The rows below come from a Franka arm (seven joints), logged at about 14 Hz.
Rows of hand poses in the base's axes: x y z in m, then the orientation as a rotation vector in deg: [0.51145 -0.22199 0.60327 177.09 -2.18 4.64]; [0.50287 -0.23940 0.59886 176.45 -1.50 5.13]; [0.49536 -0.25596 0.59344 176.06 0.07 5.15]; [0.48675 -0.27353 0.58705 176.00 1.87 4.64]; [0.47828 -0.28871 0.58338 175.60 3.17 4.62]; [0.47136 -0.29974 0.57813 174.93 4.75 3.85]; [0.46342 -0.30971 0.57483 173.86 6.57 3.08]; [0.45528 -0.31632 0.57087 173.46 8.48 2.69]
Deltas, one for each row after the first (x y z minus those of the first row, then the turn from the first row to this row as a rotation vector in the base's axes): [-0.00858 -0.01741 -0.00441 -0.65 -0.31 0.43]; [-0.01609 -0.03397 -0.00983 -1.07 -0.30 1.44]; [-0.02470 -0.05154 -0.01622 -1.16 0.06 2.60]; [-0.03317 -0.06672 -0.01989 -1.57 0.09 3.43]; [-0.04009 -0.07775 -0.02514 -2.24 0.62 4.45]; [-0.04803 -0.08772 -0.02844 -3.29 1.15 5.62]; [-0.05617 -0.09433 -0.03240 -3.65 1.44 6.87]
